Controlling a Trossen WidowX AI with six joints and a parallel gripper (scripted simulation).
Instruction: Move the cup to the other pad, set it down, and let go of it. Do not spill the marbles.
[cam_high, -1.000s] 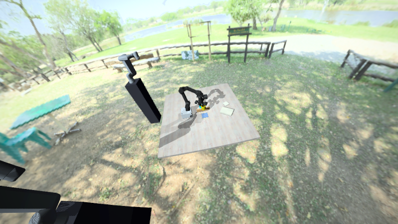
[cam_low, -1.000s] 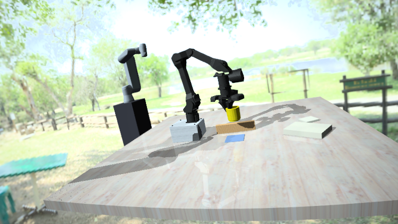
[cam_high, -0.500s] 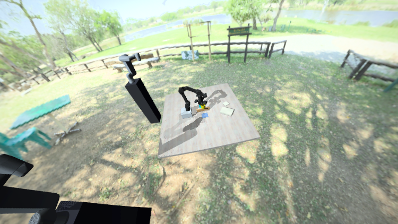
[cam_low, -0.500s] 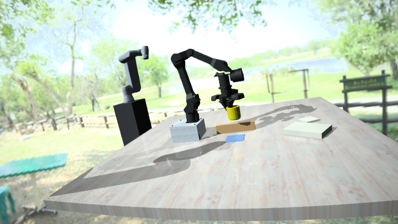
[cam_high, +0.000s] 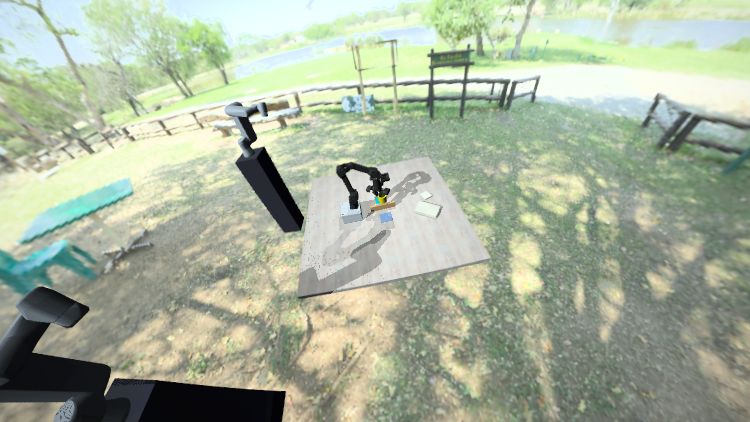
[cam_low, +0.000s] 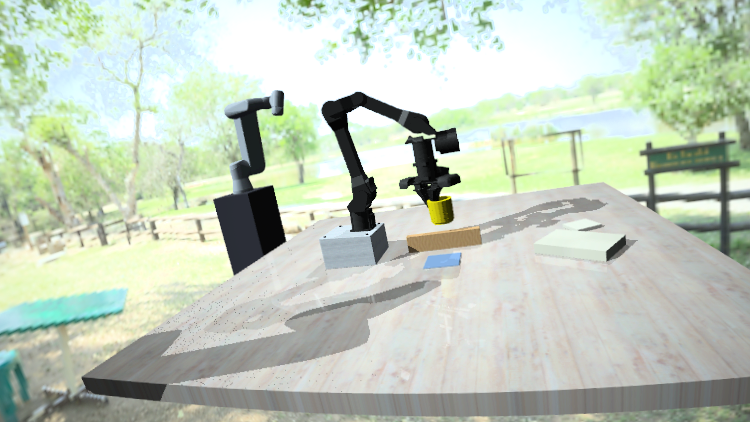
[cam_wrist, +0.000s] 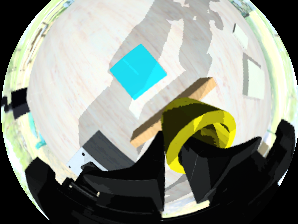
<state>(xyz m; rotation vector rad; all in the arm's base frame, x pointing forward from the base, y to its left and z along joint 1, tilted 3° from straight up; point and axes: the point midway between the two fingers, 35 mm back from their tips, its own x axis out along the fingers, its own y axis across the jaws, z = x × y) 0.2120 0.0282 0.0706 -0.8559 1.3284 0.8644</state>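
My gripper tip is 12 cm above the cyan pad, 9 cm to the right of it and 1 cm short of it. Also, from my gripper tip: yellow cup: 2 cm ahead, 1 cm to the right; low wooden bar: 10 cm below, 2 cm to the right, 2 cm ahead; light blue pad: 12 cm to the right, 12 cm below, 3 cm ahead.
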